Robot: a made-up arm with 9 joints.
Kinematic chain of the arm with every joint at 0, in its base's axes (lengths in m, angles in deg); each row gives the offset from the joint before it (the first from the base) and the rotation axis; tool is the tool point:
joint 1: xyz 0 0 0.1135 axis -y
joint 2: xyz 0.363 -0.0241 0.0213 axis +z
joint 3: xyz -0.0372 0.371 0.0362 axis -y
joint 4: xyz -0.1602 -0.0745 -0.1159 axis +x
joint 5: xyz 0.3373 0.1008 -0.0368 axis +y
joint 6: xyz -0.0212 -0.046 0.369 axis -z
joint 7: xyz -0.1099 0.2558 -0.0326 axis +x
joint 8: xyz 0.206 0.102 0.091 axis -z
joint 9: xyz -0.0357 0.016 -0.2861 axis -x
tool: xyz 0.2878 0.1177 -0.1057
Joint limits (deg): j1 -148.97..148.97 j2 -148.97..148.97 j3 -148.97..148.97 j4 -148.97..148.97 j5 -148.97..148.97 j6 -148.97..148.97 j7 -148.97..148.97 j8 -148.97..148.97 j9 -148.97..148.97
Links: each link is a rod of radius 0.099 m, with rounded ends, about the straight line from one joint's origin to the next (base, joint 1, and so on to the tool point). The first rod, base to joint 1, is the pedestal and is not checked.
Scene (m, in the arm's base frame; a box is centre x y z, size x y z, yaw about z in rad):
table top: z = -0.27
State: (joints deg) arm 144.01 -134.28 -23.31 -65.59 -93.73 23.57 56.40 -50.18 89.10
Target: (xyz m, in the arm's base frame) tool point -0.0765 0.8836 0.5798
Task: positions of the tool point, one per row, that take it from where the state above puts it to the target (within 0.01 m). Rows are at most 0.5 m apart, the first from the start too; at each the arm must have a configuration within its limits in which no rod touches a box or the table.
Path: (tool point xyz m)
1: -0.8652 0.0445 1.2031
2: -0.6596 0.4748 1.1597
3: -0.3703 0.7811 0.9334
4: -0.0766 0.8836 0.5798

